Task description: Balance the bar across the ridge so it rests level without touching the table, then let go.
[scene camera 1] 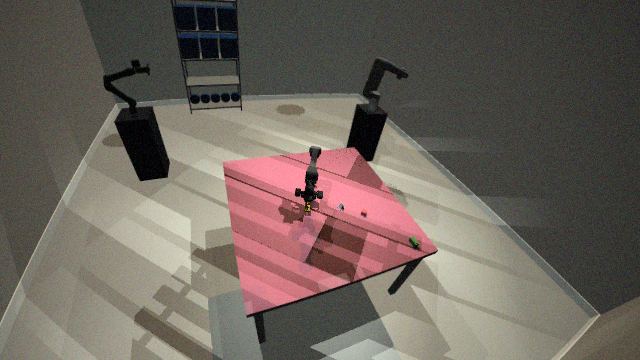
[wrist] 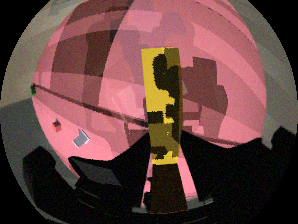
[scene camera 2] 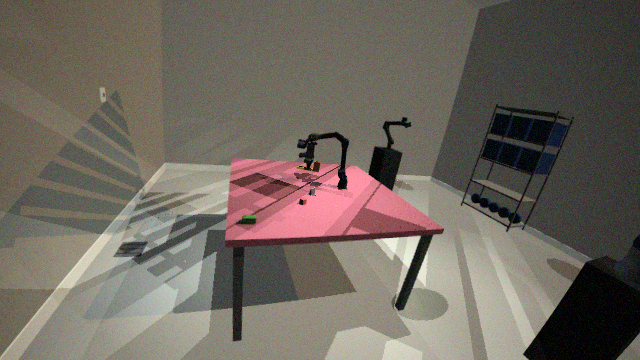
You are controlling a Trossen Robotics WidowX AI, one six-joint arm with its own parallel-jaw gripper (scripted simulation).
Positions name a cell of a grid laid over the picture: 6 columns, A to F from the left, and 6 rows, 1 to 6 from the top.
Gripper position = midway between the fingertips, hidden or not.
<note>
My gripper (wrist: D4) carries a yellow bar.
</note>
